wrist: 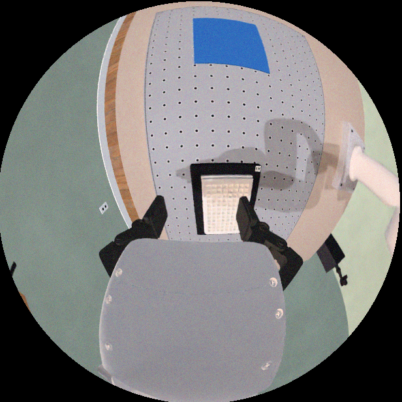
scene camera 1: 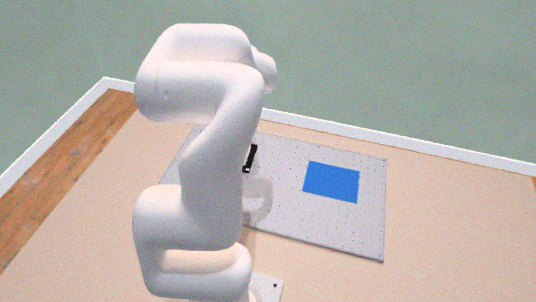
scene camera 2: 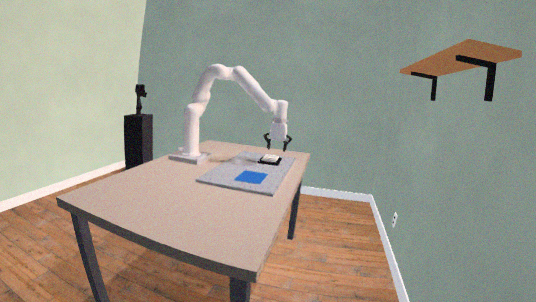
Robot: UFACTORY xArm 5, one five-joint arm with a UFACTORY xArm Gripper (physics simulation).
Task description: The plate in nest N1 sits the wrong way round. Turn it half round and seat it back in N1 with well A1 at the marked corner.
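The white well plate point(scene camera 2: 270, 158) point(wrist: 226, 207) lies in the black nest point(scene camera 1: 251, 157) point(wrist: 225, 169) on the grey perforated board point(scene camera 1: 370, 220) point(scene camera 2: 215, 180) point(wrist: 172, 107). A small white label point(wrist: 258, 169) sits at one corner of the nest; its print is too small to read, and well A1 cannot be made out. My gripper point(scene camera 2: 277, 149) point(wrist: 200, 205) is open and empty above the plate. In the wrist view its right finger overlaps the plate's right side, and its left finger lies left of the nest. The arm hides the gripper and plate in scene camera 1.
A blue rectangle point(scene camera 1: 331, 182) point(scene camera 2: 251, 177) point(wrist: 229, 44) lies on the board, apart from the nest. The arm's base point(scene camera 2: 189, 158) stands on the table point(scene camera 2: 165, 210) beside the board. A wooden shelf point(scene camera 2: 465, 55) is on the wall. A black pedestal point(scene camera 2: 138, 140) stands behind the table.
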